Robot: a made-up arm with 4 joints.
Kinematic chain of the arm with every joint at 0, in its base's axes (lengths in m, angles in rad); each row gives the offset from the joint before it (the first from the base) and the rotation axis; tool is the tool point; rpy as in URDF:
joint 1: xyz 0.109 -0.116 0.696 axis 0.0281 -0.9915 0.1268
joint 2: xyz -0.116 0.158 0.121 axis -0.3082 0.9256 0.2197
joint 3: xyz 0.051 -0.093 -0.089 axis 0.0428 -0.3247 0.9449
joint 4: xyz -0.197 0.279 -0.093 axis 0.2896 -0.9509 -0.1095
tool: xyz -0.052 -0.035 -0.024 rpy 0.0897 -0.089 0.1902
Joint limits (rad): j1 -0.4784..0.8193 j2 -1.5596..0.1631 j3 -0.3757..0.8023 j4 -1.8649..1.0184
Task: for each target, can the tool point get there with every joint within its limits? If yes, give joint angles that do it. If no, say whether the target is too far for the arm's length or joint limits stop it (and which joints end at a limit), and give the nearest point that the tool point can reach.
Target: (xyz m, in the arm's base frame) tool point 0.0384 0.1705 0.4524
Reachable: yes | joints 0.1964 -0.7612 0.5448 0.7062
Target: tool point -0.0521 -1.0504 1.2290
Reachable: no: too far | nearest point -0.2746 -0.0255 0.8349 | short by 1.120 m
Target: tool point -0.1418 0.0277 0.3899
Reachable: yes | joints 0.3893 -0.0853 0.7005 0.6322
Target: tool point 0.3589 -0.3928 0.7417
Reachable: no: joint limits stop it (at a limit: joint 1, joint 2, joint 3) | nearest point 0.2759 0.1547 0.6574 | short by 0.560 m
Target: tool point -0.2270 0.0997 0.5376
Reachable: yes | joints -0.0460 -0.0922 0.4941 0.6754
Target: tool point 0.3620 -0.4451 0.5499
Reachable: no: joint limits stop it (at a limit: joint 1, joint 3) | nearest point 0.1740 0.0749 0.4107 | short by 0.570 m
